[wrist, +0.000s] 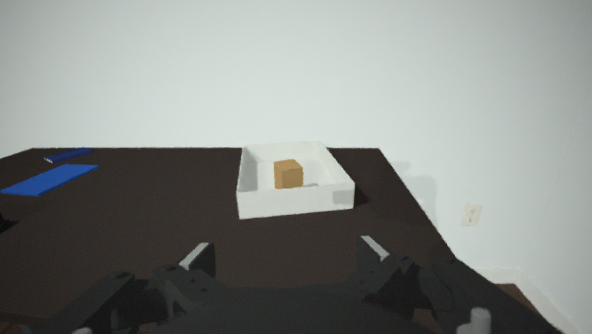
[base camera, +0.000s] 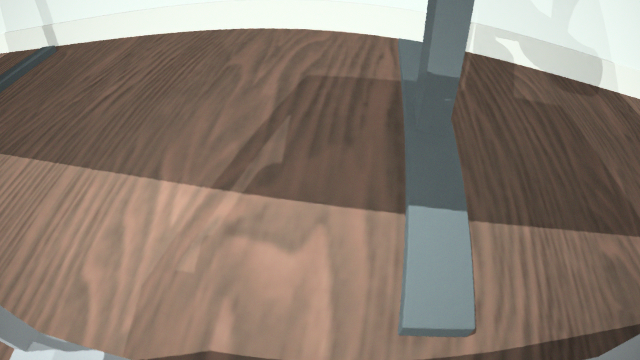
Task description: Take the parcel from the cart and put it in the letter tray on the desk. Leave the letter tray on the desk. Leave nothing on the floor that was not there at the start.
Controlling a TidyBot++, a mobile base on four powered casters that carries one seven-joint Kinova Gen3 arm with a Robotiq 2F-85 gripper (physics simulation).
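Places are measured from the arm's base along level axes (x ahead, y left, z up), in centimetres.
Pixels of known places: gripper, fingertip midpoint: (wrist: 286,255).
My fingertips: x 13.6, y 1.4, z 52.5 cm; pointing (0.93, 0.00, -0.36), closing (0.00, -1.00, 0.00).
Observation:
Ahead of a thing's pixels: the offset from my fingertips to its top centre. Level surfaces: height alone.
The parcel @[dx +42.6, dy -0.6, dz -10.9 cm] (wrist: 288,174), a small orange-brown box, sits inside the white letter tray @[dx +53.2, dy -0.8, dz -13.8 cm] (wrist: 295,202) in the wrist view. The tray stands on the dark desk @[dz -20.1 cm] (wrist: 165,200), toward its far right part. My gripper (wrist: 286,255) is open and empty, with its fingers wide apart. It is on the near side of the tray, apart from both tray and parcel. The cart does not show in either view.
A blue flat item @[dx +60.6, dy +72.8, dz -19.3 cm] (wrist: 50,180) and a darker blue item @[dx +83.4, dy +85.2, dz -18.9 cm] (wrist: 70,155) lie at the desk's left. A pale wall with an outlet (wrist: 471,214) stands beyond. In the base camera view, a grey metal leg with a long foot (base camera: 437,270) stands on the wooden floor @[dz -92.1 cm] (base camera: 300,280).

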